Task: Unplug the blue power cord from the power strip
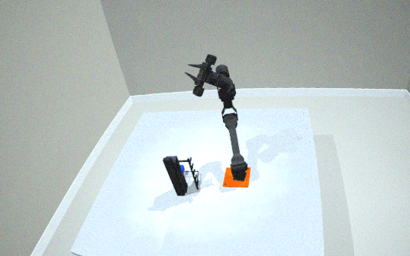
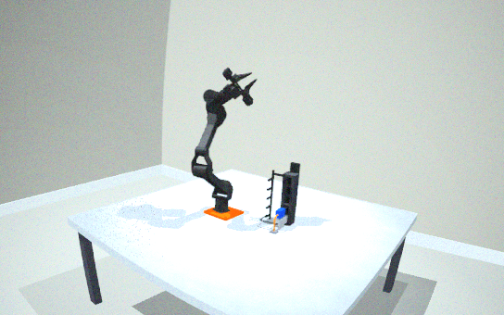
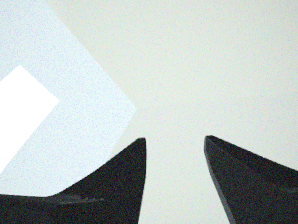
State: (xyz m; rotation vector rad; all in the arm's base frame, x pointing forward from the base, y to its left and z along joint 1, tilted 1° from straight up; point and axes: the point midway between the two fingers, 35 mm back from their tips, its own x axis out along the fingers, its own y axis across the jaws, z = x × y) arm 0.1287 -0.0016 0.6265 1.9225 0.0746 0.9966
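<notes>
Now: gripper tip 14 cm short of the blue plug, 7 cm to the right of it and 57 cm above it.
</notes>
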